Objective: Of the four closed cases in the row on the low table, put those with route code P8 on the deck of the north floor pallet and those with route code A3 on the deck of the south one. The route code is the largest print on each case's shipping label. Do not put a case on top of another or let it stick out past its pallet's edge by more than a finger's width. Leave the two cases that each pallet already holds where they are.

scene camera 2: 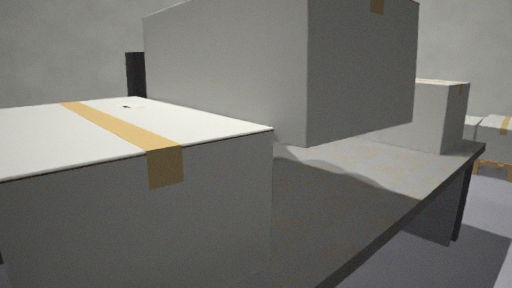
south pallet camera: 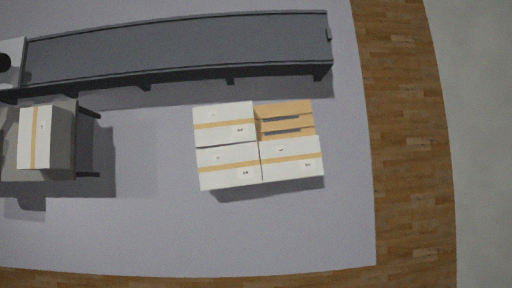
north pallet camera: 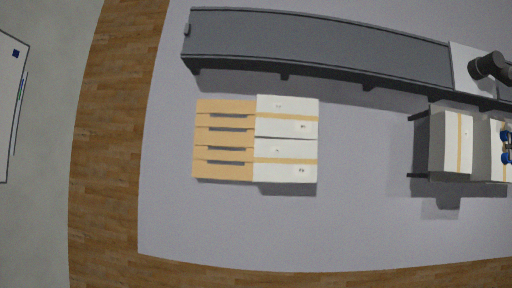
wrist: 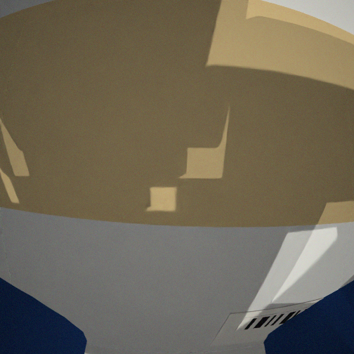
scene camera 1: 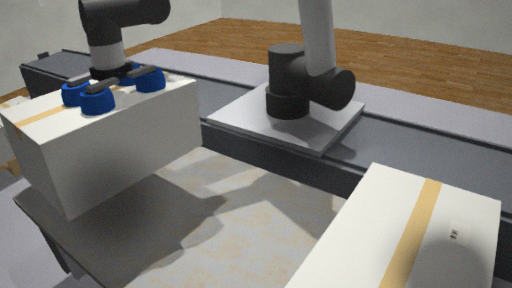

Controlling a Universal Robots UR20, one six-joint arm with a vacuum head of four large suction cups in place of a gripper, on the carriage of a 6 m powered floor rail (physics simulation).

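Where they show: end effector, tool point: [scene camera 1: 116, 99]; arm's base, origin of the base link: [north pallet camera: 474, 70] [scene camera 1: 287, 109].
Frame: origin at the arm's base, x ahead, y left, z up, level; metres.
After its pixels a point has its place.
Observation:
My suction head [scene camera 1: 112, 86] [north pallet camera: 507, 146] @(x 0.951, y -0.100, z 0.426 m) is attached to the top of a white taped case [scene camera 1: 130, 145] @(x 1.021, y 0.034, z 0.323 m) [scene camera 2: 360, 75] @(x 1.275, y -0.218, z 0.304 m) and holds it above the low table [scene camera 1: 250, 220] @(x 0.793, y 0.312, z -0.040 m) [scene camera 2: 390, 160] @(x 1.075, y 0.447, z -0.040 m). A barcode shows in the wrist view, but no route code. The north-end case [scene camera 2: 135, 215] @(x 1.199, y -0.594, z 0.142 m) [north pallet camera: 457, 142] @(x 0.916, y -0.570, z 0.224 m) and the south-end case [scene camera 1: 415, 225] @(x 0.832, y 0.865, z 0.250 m) [scene camera 2: 435, 115] @(x 1.152, y 0.679, z 0.122 m) [south pallet camera: 36, 142] @(x 0.956, y 0.905, z 0.250 m) stand on the table. The north pallet [north pallet camera: 222, 136] @(x 0.980, y -2.810, z -0.425 m) bears two cases [north pallet camera: 285, 120] @(x 0.821, y -2.228, z -0.151 m) [north pallet camera: 285, 162] @(x 1.193, y -2.202, z -0.153 m), its left half bare. The south pallet [south pallet camera: 285, 109] @(x 0.644, y 3.199, z -0.426 m) bears three cases [south pallet camera: 222, 125] @(x 0.833, y 2.571, z -0.152 m) [south pallet camera: 227, 165] @(x 1.205, y 2.605, z -0.145 m) [south pallet camera: 292, 159] @(x 1.178, y 3.204, z -0.183 m), with its back right quarter bare. Label prints are blurred.
The arm's base stands on a light carriage plate [scene camera 1: 240, 120] @(x 0.235, y -0.157, z 0.000 m) on the dark floor rail [scene camera 1: 425, 145] [north pallet camera: 320, 50] [south pallet camera: 175, 47], behind the table. The held case hangs between the two end cases, nearer the north-end one.

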